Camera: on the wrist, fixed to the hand. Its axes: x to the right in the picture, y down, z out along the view.
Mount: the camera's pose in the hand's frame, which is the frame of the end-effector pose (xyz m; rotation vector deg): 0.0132 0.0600 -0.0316 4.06 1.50 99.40
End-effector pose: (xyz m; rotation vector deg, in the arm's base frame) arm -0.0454 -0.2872 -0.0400 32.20 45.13 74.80
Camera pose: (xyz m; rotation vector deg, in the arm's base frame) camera -0.1065 -0.2647 -0.0170 -79.53 -11.08 -159.53
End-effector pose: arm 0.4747 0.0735 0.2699 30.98 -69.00 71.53
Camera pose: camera 0.4305 0.1242 0.2542 41.66 87.74 -149.22
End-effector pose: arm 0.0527 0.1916 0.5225 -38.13 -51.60 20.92
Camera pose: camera 0.0849 0.2316 0.4763 -72.17 -2.90 108.38
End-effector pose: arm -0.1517 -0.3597 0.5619 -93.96 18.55 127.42
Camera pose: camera -0.1525 -0.4246 0.5382 40.90 -76.29 -89.16
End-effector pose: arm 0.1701 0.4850 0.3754 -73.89 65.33 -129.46
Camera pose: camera 0.1295 0.4543 0.3287 3.35 73.34 -52.38
